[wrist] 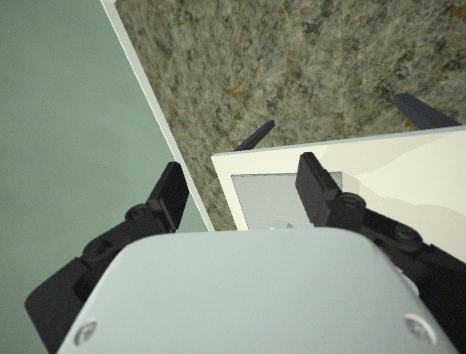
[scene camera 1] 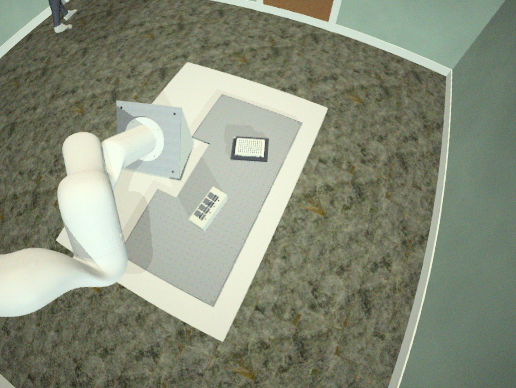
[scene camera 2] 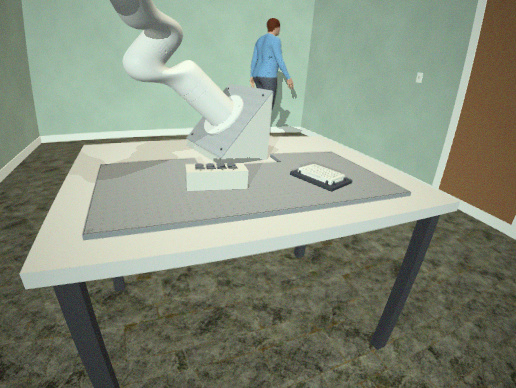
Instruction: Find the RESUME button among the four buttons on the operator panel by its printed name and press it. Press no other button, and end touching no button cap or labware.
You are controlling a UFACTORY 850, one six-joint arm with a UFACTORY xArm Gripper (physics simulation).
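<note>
The operator panel [scene camera 1: 208, 209] [scene camera 2: 217, 180] is a pale box on the grey mat [scene camera 1: 240, 200] [scene camera 2: 150, 210]. A row of four dark buttons stands on its top; their printed names are too small to read, so I cannot tell which is RESUME. A white well plate [scene camera 1: 250, 147] [scene camera 2: 322, 173] sits in a dark holder, apart from the panel. My gripper [wrist: 240, 173] is open, its two black fingers wide apart with nothing between them. It is far above the table and out of frame in both scene views. A small pale piece shows low in the wrist view, mostly hidden by the gripper body.
The grey slanted arm base [scene camera 1: 172, 120] [scene camera 2: 255, 130] stands behind the panel, with the white arm rising from it. The pale table [scene camera 1: 270, 250] [scene camera 2: 250, 245] [wrist: 280, 157] surrounds the mat. A person in a blue top [scene camera 2: 270, 55] stands beyond the table.
</note>
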